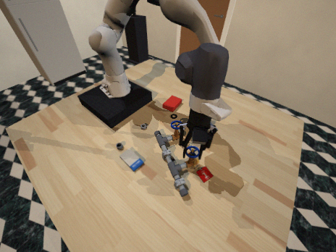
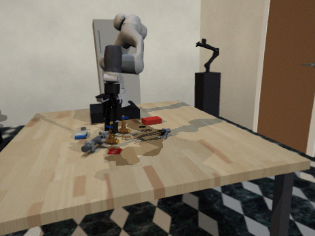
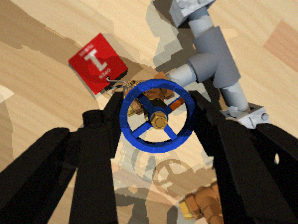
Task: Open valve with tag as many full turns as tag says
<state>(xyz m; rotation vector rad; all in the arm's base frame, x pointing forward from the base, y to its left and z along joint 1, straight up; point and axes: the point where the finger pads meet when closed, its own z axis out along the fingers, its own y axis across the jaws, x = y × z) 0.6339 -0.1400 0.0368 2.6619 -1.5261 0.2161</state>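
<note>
Right now my hand is 100 mm above the red tag and 80 mm short of it. Also, from my hand: red block: 320 mm behind, 310 mm to the left, 90 mm below; then grey tool: 320 mm to the left, 100 mm below, 60 mm behind; then blue card: 230 mm behind, 150 mm to the right, 100 mm below.
</note>
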